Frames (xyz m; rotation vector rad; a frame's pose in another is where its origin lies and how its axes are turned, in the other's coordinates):
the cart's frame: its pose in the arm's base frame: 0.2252 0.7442 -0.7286 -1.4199 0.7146 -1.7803
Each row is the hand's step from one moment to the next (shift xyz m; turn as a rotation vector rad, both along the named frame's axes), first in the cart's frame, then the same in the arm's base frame.
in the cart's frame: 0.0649 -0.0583 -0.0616 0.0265 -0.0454 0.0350
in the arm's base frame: -0.0793 -0.0211 0.0684 0.0217 0.0051 0.0591
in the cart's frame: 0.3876 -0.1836 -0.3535 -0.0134 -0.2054 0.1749
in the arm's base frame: -0.4262 -0.2198 0.2810 0.1298 0.1325 0.1963
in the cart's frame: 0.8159 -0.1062 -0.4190 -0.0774 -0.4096 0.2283
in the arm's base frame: -0.5241 -0.6164 0.4449 0.1477 0.3032 0.3349
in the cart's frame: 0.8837 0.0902 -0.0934 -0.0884 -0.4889 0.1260
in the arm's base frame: -0.1755 -0.7775 0.4031 0.0334 0.3555 0.3678
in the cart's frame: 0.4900 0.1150 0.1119 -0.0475 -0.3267 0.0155
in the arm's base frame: 0.0750 -0.4648 0.2101 -0.0458 0.2266 0.2362
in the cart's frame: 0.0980 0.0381 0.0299 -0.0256 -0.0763 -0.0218
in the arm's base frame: 0.0254 -0.1015 0.0318 -0.0337 0.0642 0.0411
